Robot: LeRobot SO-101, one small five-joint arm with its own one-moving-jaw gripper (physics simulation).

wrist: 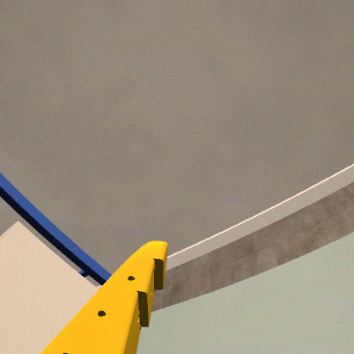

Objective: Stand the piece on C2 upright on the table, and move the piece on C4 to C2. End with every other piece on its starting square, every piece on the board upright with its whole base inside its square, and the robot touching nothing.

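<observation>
My gripper [159, 255] shows as one yellow notched jaw rising from the bottom left to the lower middle of the wrist view. The moving jaw has swung out of the picture, so the gripper is fully open, with nothing against the visible jaw. The board, its squares C2 and C4, and the pieces do not show in this view. Part of a pale green flat surface [260, 310], which looks like the table top, shows at the lower right, beyond and beside the jaw.
A large grey wall [190, 110] fills the upper part, with a pale skirting strip [260, 218] and a brown floor band [240, 257] below it. A blue beam [50, 231] runs down the left, beside a cream box-like surface [35, 285].
</observation>
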